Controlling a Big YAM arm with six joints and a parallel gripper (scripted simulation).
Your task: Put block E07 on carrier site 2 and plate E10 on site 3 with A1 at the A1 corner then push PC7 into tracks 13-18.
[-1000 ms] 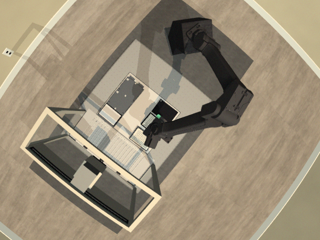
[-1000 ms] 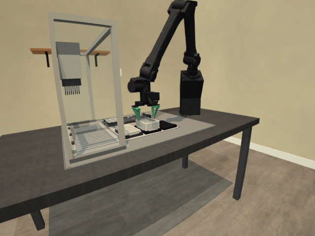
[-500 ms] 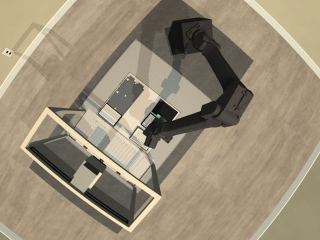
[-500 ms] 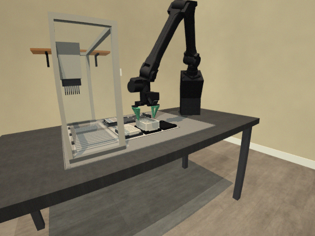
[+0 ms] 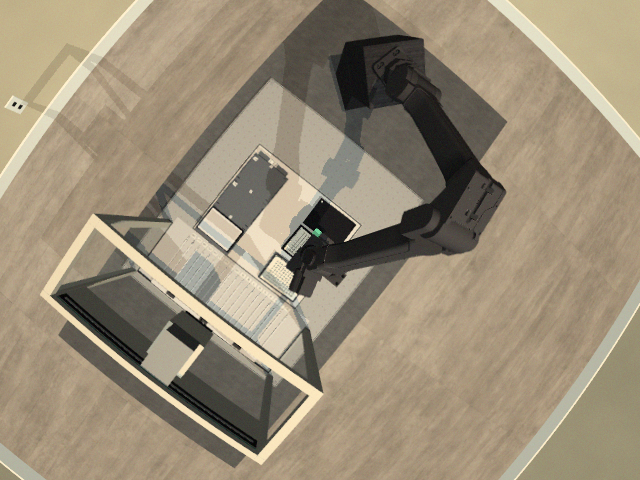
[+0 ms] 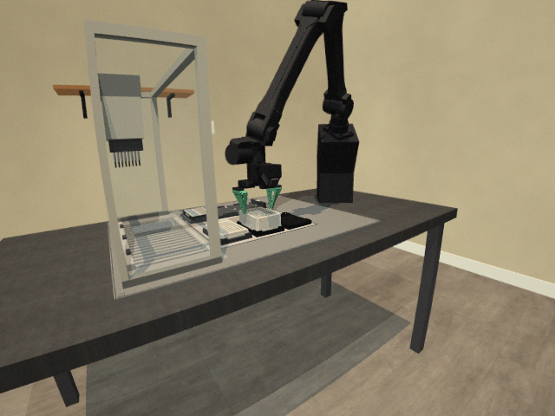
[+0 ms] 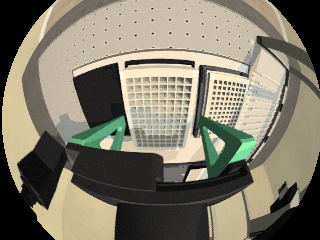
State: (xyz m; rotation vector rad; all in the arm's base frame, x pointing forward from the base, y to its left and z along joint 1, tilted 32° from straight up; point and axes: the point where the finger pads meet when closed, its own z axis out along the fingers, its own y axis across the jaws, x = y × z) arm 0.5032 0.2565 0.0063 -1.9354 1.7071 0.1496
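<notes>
Now: hand 60 mm above the nest S2. The rest, counted from my hand: carrier PC7 (70 mm ahead, 250 mm to the right, 50 mm below); white 384-well plate E10 (110 mm ahead, 20 mm to the left, 50 mm below); nest S1 (110 mm behind, 20 mm to the right, 60 mm below).
</notes>
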